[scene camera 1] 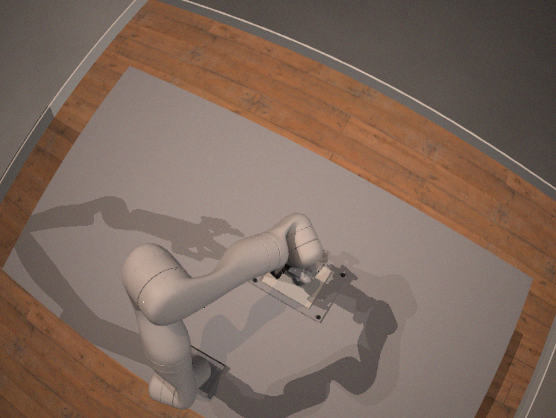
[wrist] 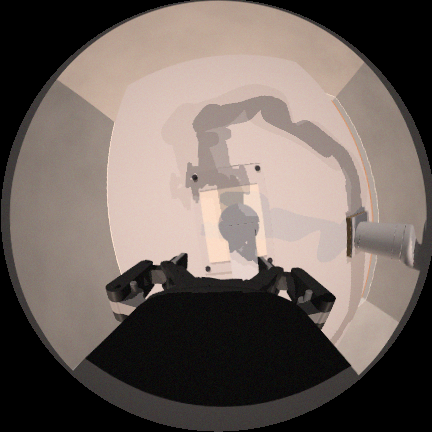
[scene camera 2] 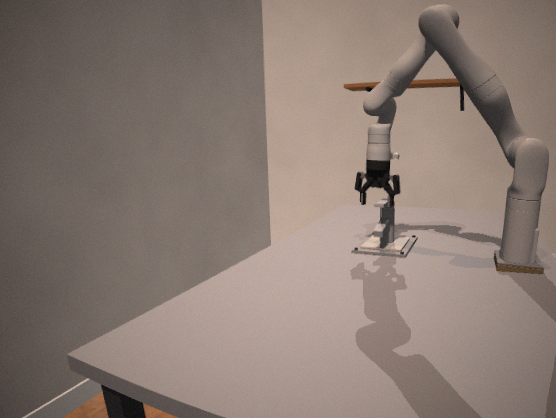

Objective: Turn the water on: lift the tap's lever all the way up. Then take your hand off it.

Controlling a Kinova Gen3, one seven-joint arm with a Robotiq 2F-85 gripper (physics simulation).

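Places are measured from the arm's base along level axes (x ahead, y left, z up), in centimetres.
Pixels of known places: gripper, fingertip midpoint: (wrist: 221, 262); arm's base, link origin: (scene camera 1: 196, 369) (wrist: 360, 235) (scene camera 2: 516, 258).
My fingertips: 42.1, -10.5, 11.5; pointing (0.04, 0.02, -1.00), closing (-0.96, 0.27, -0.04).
For each thing: its top centre in the pictures, then the offset to it from my fingertips, as dx, dy, dz. "spot": a spot on its surface instead. Level surfaces: height alone.
- grey tap, surface spot: (wrist: 239, 215) spot: -3.3, -5.2, +1.0
- spout, top centre: (scene camera 2: 382, 220) -2.4, +2.6, -3.8
- same grey table, surface height: dz -13.7
The grey tap (scene camera 2: 387, 217) (wrist: 239, 215) stands upright on a pale base plate (scene camera 2: 400, 244) (wrist: 211, 245) (scene camera 1: 290, 291). Its light lever (scene camera 2: 381, 203) is at the top and looks about level in scene camera 2; its exact angle is hard to tell. A lower light part, which looks like the spout (scene camera 2: 379, 230), sticks out beneath it. My gripper (scene camera 2: 377, 200) (wrist: 221, 262) is open and empty, pointing down, with its fingertips at about the lever's height. One finger overlaps the tap's top in scene camera 2; contact cannot be told. In scene camera 1 the arm hides most of the tap.
The arm's base (scene camera 2: 519, 260) (wrist: 356, 235) stands on the same grey table (scene camera 1: 200, 140) (scene camera 2: 280, 320), to the right of the tap in scene camera 2. A wooden shelf (scene camera 2: 430, 84) is on the wall behind. Bolts mark the plate's corners.
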